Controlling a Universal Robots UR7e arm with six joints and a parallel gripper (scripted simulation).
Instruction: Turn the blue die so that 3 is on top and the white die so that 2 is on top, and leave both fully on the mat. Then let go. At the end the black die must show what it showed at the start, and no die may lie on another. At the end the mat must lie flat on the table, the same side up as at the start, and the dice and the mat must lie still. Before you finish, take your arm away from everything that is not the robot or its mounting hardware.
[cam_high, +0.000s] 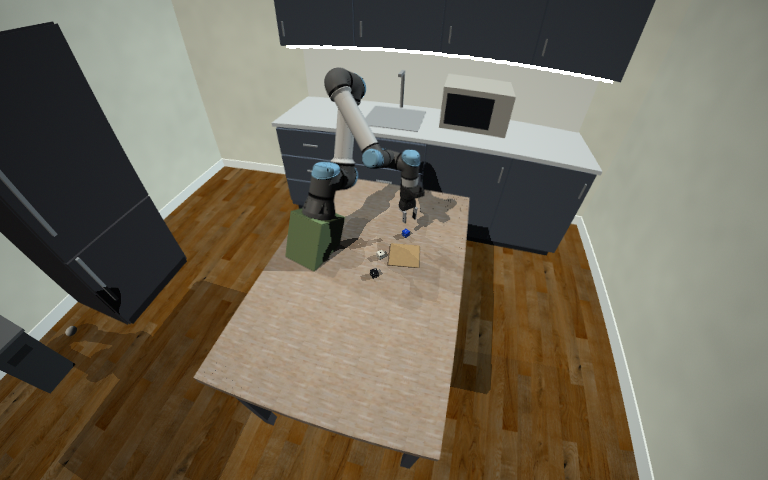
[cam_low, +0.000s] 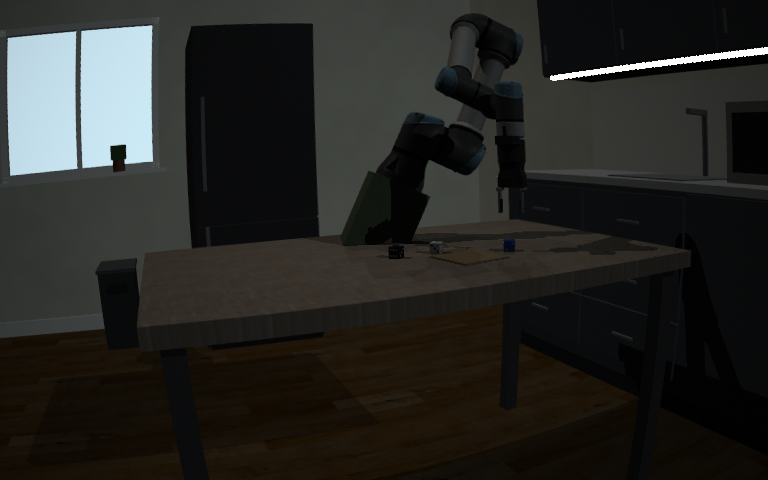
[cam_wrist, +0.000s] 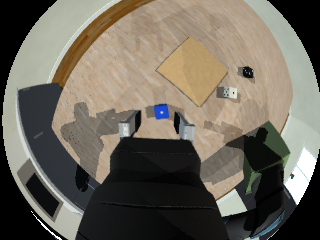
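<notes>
Now: the blue die 110 mm below my hand and 10 mm behind it. From my hand the other things lie so: black die (300 mm to the right, 110 mm below, 50 mm behind); white die (190 mm to the right, 110 mm below, 70 mm behind); tan mat (130 mm to the right, 120 mm below, 30 mm ahead).
</notes>
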